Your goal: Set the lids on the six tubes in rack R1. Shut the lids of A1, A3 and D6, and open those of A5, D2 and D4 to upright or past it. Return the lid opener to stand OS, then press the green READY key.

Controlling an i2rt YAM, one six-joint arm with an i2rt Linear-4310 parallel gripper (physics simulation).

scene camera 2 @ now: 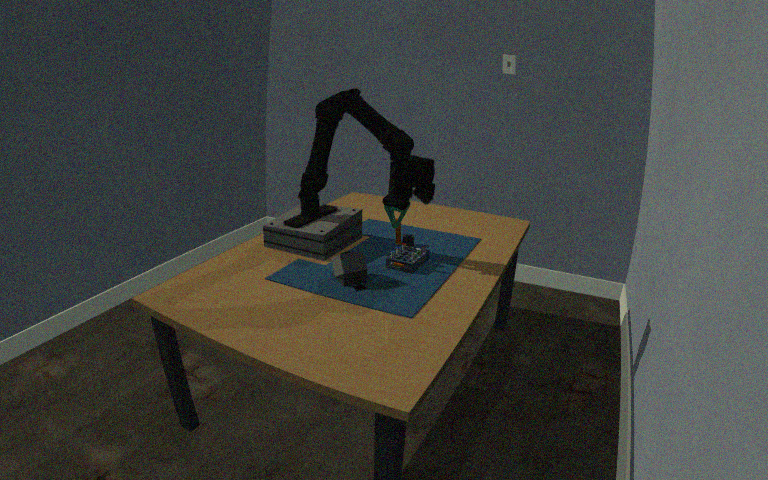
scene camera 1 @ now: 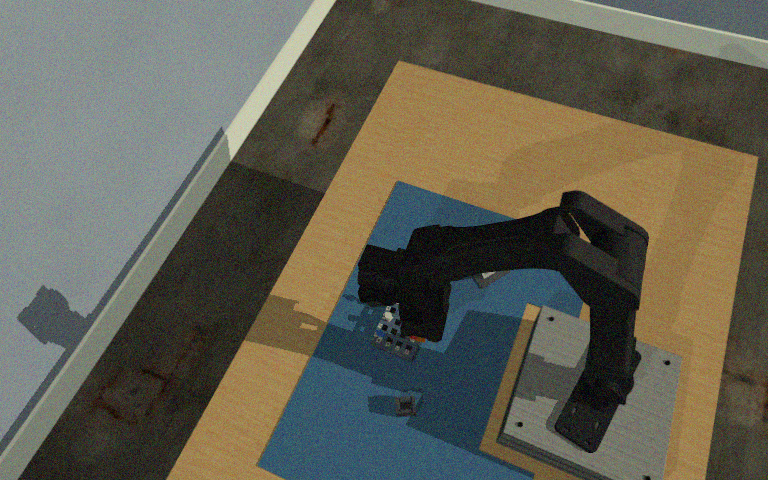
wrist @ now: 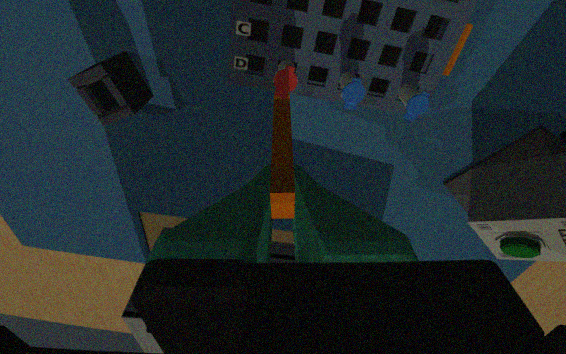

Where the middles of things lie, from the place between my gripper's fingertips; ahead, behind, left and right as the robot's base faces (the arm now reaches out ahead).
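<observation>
There's a grey box with green button (scene camera 2: pixel 349 268) that's 210 mm to the right of my hand, 10 mm ahead of it and 50 mm below it. As for the lid opener (wrist: pixel 282 188), my hand is 10 mm short of it and 10 mm above it.
</observation>
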